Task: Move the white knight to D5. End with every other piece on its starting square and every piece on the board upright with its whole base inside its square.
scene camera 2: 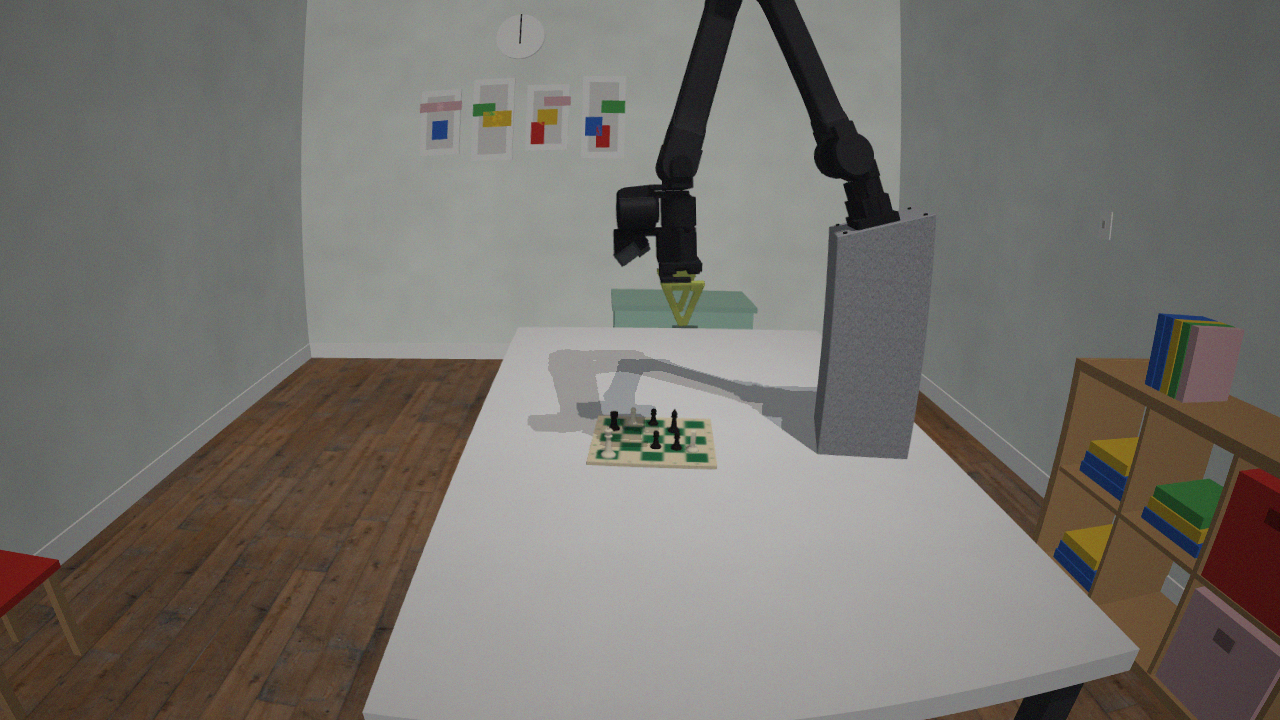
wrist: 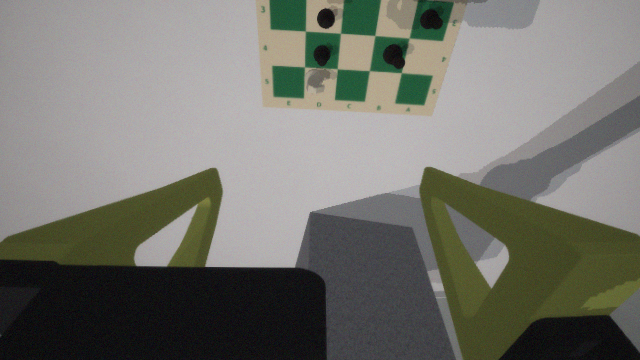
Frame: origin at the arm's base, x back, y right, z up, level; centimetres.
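Seen in the pictures: gripper, between the fingertips: (scene camera 2: 680, 318) (wrist: 320, 179); arm's base, origin of its link: (scene camera 2: 873, 222).
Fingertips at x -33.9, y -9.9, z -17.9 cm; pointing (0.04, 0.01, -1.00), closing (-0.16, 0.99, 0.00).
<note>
Pixels of each thing's top centre, then the offset from my fingertips to it. Level surfaces: height alone.
- white knight, centre of its top: (wrist: 314, 91) (scene camera 2: 694, 429) dy -0.2, dx +3.2, dz -19.3 cm
- board, centre of its top: (wrist: 360, 15) (scene camera 2: 653, 439) dy +3.7, dx -4.2, dz -23.2 cm
- D4, centre of its top: (wrist: 322, 62) (scene camera 2: 677, 431) dy +0.2, dx +0.3, dz -20.1 cm
- D3, centre of its top: (wrist: 326, 23) (scene camera 2: 656, 430) dy +0.1, dx -3.3, dz -20.1 cm
- B4, centre of its top: (wrist: 401, 65) (scene camera 2: 674, 409) dy +8.2, dx -0.9, dz -18.9 cm
- A3, centre of its top: (wrist: 438, 24) (scene camera 2: 653, 408) dy +10.9, dx -5.0, dz -20.1 cm
- black piece, centre of its top: (scene camera 2: 614, 412) dy +7.1, dx -11.9, dz -19.9 cm
- white table, height of its surface: dz -23.8 cm
The white knight (scene camera 2: 691, 440) (wrist: 316, 81) stands on D5 and looks upright; its pale base blends into the light square, so its exact edge is hard to tell. My gripper (scene camera 2: 683, 324) (wrist: 320, 179) is open and empty, high above the table and apart from the pieces. The board (scene camera 2: 620, 463) (wrist: 435, 102) shows in part in the wrist view. Black pieces stand upright on D4 (scene camera 2: 676, 441) (wrist: 322, 54), D3 (scene camera 2: 656, 440) (wrist: 326, 18), B4 (scene camera 2: 674, 420) (wrist: 394, 54) and A3 (scene camera 2: 653, 417) (wrist: 431, 20).
Another black piece (scene camera 2: 614, 420) and two white pieces (scene camera 2: 607, 444) (scene camera 2: 633, 418) stand at the board's left part in the scene view. The grey pedestal (scene camera 2: 872, 349) (wrist: 370, 285) carries the arm and stands on the white table (scene camera 2: 698, 573) to the right of the board.
</note>
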